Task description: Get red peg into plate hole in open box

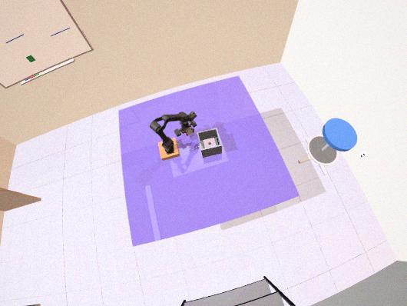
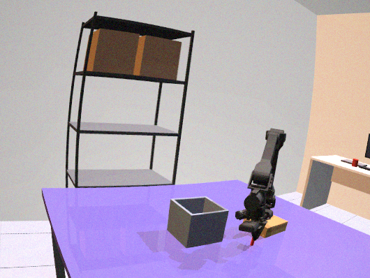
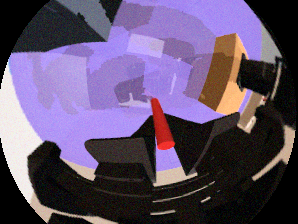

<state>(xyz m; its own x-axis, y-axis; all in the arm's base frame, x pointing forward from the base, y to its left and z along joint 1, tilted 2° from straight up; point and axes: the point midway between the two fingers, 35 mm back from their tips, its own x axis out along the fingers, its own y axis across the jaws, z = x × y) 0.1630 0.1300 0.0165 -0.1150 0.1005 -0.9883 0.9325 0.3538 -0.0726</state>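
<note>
The light plate is 170 mm to the right of my gripper tip, 170 mm ahead of it and 10 mm above it. Round my gripper tip: red peg 10 mm to the right, 10 mm above.
</note>
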